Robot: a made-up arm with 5 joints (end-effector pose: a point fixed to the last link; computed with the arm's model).
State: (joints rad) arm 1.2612 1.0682 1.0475 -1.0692 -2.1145
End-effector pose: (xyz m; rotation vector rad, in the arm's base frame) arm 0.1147 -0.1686 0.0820 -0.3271 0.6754 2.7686
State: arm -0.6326 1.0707 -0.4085 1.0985 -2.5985
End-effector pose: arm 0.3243 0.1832 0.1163 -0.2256 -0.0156 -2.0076
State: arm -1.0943 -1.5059 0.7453 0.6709 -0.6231
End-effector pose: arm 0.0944 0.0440 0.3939 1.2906 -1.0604 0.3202
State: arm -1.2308 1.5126 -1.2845 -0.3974 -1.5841
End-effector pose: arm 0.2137 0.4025 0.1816 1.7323 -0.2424 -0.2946
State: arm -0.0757 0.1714 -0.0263 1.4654 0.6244
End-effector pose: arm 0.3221 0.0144 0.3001 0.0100 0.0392 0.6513
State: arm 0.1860 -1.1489 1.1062 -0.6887 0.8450
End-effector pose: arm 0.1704 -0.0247 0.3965 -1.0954 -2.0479 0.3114
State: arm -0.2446 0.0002 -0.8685 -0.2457 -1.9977
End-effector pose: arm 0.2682 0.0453 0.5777 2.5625 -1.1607 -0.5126
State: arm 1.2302 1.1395 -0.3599 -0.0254 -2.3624
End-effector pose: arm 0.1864 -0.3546 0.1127 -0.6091 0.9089 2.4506
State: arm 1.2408 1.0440 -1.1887 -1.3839 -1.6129
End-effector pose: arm 0.1769 -0.3393 0.3762 0.6549 -3.0667 -0.0657
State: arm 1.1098 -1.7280 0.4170 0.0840 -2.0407
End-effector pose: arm 0.0289 0.0634 0.4556 -1.4516 2.7229 0.5355
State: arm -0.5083 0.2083 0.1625 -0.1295 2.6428
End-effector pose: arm 0.3549 0.1552 0.3198 -1.6579 -0.9667 2.4482
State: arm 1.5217 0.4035 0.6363 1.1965 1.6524
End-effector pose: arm 0.0700 -0.1828 0.1867 0.6657 0.0054 0.0790
